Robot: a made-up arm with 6 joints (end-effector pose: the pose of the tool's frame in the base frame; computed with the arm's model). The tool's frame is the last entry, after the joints. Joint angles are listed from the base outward.
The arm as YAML. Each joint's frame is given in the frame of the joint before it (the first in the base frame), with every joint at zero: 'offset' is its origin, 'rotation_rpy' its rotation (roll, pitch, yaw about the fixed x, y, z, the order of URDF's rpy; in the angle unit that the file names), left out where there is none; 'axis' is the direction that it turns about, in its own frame. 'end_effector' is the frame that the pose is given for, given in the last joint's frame.
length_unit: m
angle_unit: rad
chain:
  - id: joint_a
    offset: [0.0, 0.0, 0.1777]
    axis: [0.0, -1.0, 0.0]
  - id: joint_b
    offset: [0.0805, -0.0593, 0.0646]
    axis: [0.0, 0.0, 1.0]
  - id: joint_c
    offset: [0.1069, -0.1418, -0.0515]
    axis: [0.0, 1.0, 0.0]
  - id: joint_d
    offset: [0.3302, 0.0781, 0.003]
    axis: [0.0, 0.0, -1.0]
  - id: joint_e
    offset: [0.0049, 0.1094, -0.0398]
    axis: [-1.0, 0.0, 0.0]
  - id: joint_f
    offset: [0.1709, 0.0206, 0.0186]
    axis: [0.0, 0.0, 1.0]
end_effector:
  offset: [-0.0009, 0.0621, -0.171]
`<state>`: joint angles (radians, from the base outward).
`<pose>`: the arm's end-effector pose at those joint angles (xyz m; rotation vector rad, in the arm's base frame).
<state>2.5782 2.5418 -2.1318 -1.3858 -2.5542 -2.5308</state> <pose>-0.0618 -0.2332 0.0930 -2.1444 -1.6900 -0.0101</pose>
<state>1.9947 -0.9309 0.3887 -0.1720 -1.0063 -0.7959</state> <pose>-0.0327 -0.3518 0.8220 2.0442 -0.8835 0.1555</pose>
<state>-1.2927 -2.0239 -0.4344 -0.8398 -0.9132 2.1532</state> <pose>0.0086 -0.4889 0.1096 0.3732 0.5759 1.0501</pose>
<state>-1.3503 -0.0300 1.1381 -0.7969 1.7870 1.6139</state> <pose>-0.3088 -0.0799 -0.2531 -0.9134 -0.8962 -2.3898</pose>
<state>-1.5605 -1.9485 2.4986 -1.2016 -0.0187 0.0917</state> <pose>0.0405 0.0414 -0.1191 1.6514 0.4640 -2.0273</pose>
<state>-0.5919 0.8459 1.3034 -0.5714 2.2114 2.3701</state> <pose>0.0037 0.1679 -0.2982 0.5278 -0.5591 -1.2399</pose>
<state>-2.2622 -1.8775 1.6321 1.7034 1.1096 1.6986</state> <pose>-0.1606 0.0181 0.4114 -0.4246 -0.7413 2.0214</pose>
